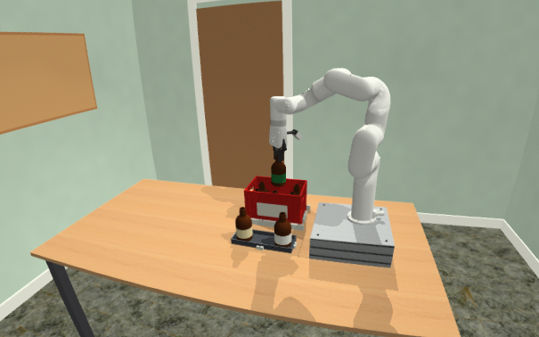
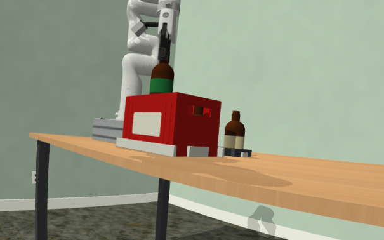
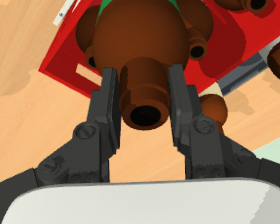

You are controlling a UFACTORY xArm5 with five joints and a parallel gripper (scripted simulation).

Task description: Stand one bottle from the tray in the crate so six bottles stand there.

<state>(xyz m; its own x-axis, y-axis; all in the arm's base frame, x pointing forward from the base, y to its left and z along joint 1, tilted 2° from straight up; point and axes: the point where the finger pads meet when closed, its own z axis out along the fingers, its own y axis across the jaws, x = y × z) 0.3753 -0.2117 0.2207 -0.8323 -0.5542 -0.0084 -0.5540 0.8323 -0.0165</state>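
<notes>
The red crate is 10 mm ahead of my hand, 40 mm to the left of it and 230 mm below it. Round my hand: dark tray 50 mm ahead, 270 mm to the left, 300 mm below.
</notes>
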